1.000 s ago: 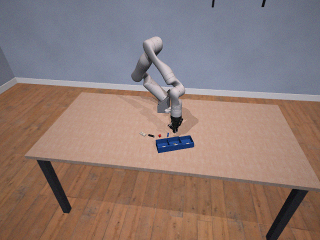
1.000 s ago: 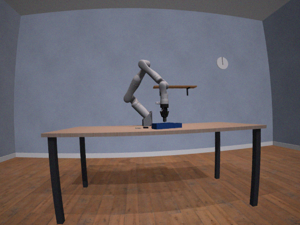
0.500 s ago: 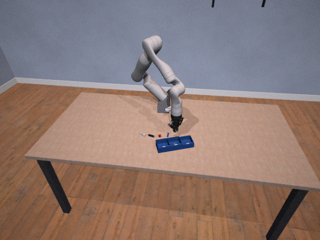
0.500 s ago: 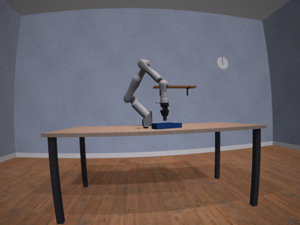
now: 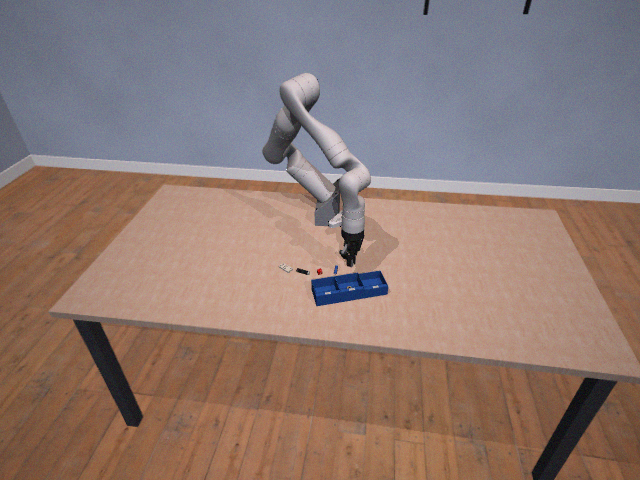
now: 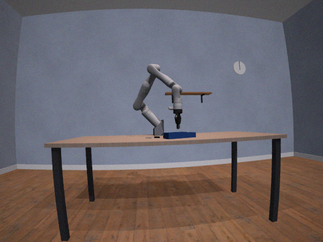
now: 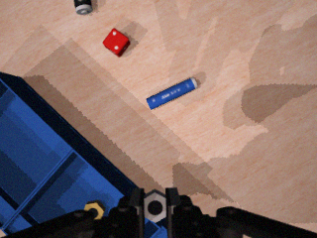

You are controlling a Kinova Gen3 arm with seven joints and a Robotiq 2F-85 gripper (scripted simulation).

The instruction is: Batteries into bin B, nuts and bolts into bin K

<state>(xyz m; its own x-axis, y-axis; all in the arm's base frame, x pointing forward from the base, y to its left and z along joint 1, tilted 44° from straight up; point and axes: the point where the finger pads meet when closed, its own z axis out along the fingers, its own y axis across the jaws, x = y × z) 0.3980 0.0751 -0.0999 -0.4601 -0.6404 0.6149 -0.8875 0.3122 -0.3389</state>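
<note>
My hand is 70 mm above the blue bin and 60 mm short of it. Also, from my hand: brass nut: 80 mm below, 60 mm ahead; then grey nut: 20 mm below; then blue battery: 90 mm below, 60 mm to the right, 50 mm behind.
</note>
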